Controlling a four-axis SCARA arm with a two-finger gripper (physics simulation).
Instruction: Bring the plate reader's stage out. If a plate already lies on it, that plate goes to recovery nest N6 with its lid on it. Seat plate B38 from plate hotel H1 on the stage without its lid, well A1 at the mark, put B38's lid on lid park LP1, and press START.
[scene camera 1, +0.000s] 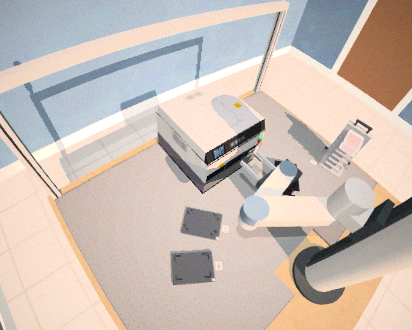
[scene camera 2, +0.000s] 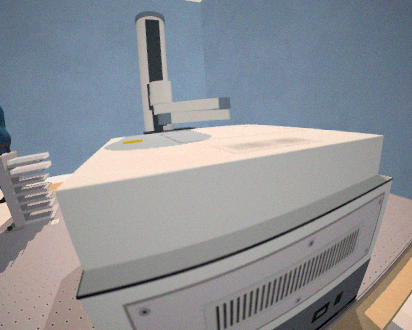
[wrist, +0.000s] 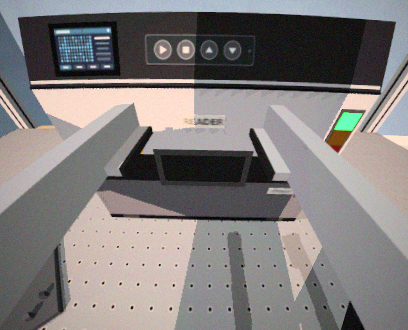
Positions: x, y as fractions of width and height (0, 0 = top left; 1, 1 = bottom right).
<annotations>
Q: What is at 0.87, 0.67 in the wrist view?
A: My gripper.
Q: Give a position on a touch screen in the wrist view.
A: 0.21, 0.15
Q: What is my gripper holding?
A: Nothing.
</annotations>
